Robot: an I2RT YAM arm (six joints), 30 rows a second.
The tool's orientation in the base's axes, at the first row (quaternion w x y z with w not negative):
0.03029, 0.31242, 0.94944, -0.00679
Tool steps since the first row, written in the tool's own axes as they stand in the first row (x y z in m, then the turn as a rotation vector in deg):
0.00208, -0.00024, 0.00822, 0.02, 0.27, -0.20
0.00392, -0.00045, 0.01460, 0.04, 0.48, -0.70
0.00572, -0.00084, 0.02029, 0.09, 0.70, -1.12
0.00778, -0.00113, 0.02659, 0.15, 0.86, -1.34
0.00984, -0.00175, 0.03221, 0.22, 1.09, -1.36
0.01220, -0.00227, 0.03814, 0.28, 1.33, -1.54
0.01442, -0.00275, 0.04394, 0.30, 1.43, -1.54
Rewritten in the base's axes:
-0.00137, 0.00078, -0.00833, 0.13, 0.24, 0.20
-0.00264, 0.00150, -0.01482, 0.22, 0.43, 0.70
-0.00401, 0.00207, -0.02061, 0.28, 0.65, 1.12
-0.00550, 0.00286, -0.02703, 0.32, 0.82, 1.33
-0.00722, 0.00340, -0.03277, 0.40, 1.05, 1.35
-0.00911, 0.00419, -0.03883, 0.48, 1.29, 1.53
-0.01087, 0.00494, -0.04476, 0.53, 1.38, 1.53

